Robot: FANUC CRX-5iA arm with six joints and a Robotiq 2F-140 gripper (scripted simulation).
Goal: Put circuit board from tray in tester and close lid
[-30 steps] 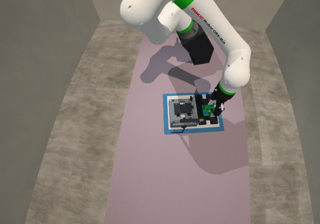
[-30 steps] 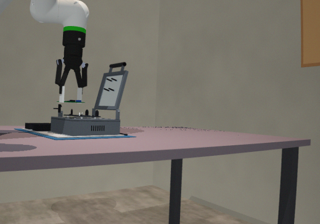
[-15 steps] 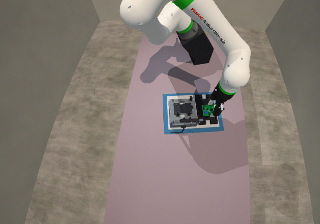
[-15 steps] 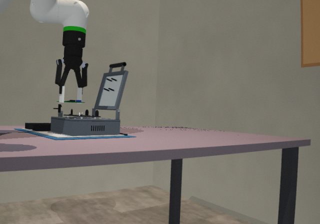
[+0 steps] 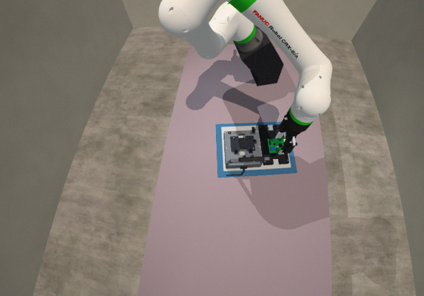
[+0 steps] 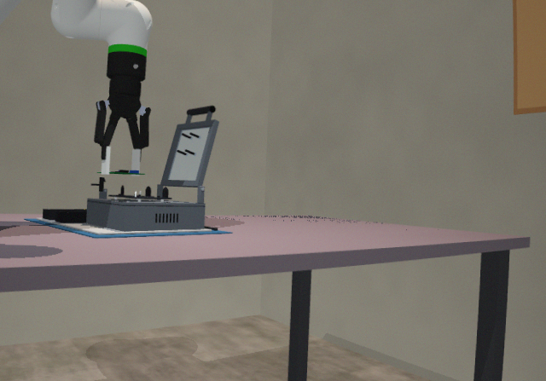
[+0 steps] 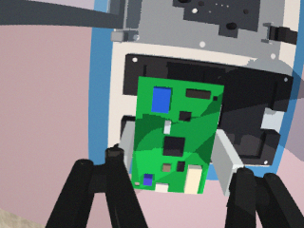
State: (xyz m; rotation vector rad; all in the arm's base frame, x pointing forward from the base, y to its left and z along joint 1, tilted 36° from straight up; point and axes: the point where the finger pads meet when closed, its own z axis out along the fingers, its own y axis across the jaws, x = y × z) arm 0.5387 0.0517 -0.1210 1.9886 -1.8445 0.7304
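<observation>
The tester is 13 cm to the right of my hand and 3 cm below it. Also, from my hand: tester lid 9 cm ahead, 17 cm to the right, 4 cm above; then latch hook 10 cm behind, 11 cm to the right, 5 cm below; then green circuit board 2 cm below.
</observation>
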